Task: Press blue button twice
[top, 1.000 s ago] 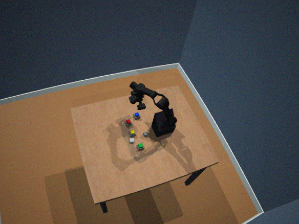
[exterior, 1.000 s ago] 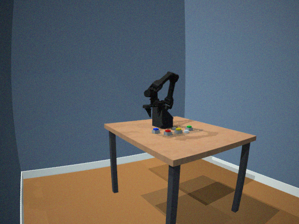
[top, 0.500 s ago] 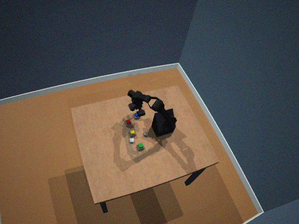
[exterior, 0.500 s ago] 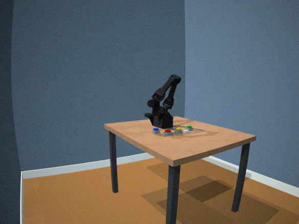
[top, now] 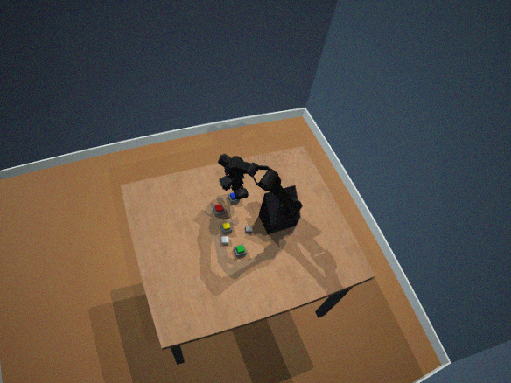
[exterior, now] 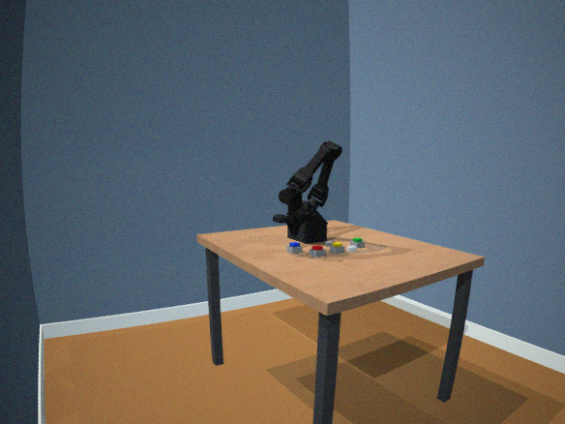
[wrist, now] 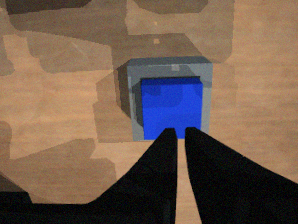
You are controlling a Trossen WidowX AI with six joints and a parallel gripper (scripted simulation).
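Right now my gripper tip is 3 cm above the blue button. From my gripper tip the other things lie so: yellow button: 9 cm ahead, 16 cm to the left, 3 cm below; green button: 6 cm ahead, 30 cm to the left, 3 cm below; red button: 10 cm ahead, 5 cm to the left, 3 cm below.
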